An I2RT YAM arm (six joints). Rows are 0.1 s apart.
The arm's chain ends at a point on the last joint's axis. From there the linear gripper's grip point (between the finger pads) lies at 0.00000 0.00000 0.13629 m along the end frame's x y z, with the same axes.
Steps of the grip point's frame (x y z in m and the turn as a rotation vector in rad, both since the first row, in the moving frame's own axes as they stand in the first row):
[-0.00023 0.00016 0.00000 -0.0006 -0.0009 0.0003]
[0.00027 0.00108 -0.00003 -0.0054 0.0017 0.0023]
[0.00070 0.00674 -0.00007 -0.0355 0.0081 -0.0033]
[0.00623 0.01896 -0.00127 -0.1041 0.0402 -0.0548]
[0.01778 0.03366 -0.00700 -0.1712 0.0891 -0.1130]
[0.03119 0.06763 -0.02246 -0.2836 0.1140 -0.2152]
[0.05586 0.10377 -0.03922 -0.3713 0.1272 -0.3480]
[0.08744 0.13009 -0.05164 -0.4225 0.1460 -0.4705]
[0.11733 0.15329 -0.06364 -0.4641 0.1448 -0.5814]
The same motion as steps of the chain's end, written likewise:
[-0.00011 0.00008 0.00000 -0.0006 -0.0009 0.0003]
[0.00004 0.00034 -0.00003 -0.0054 0.0017 0.0023]
[-0.00041 0.00190 0.00002 -0.0355 0.0081 -0.0033]
[0.00038 0.00496 -0.00042 -0.1041 0.0402 -0.0548]
[0.00442 0.01120 -0.00447 -0.1712 0.0891 -0.1130]
[0.01190 0.03152 -0.01617 -0.2836 0.1140 -0.2152]
[0.03070 0.05840 -0.02896 -0.3713 0.1272 -0.3480]
[0.05583 0.08098 -0.03849 -0.4225 0.1460 -0.4705]
[0.08191 0.10139 -0.04829 -0.4641 0.1448 -0.5814]

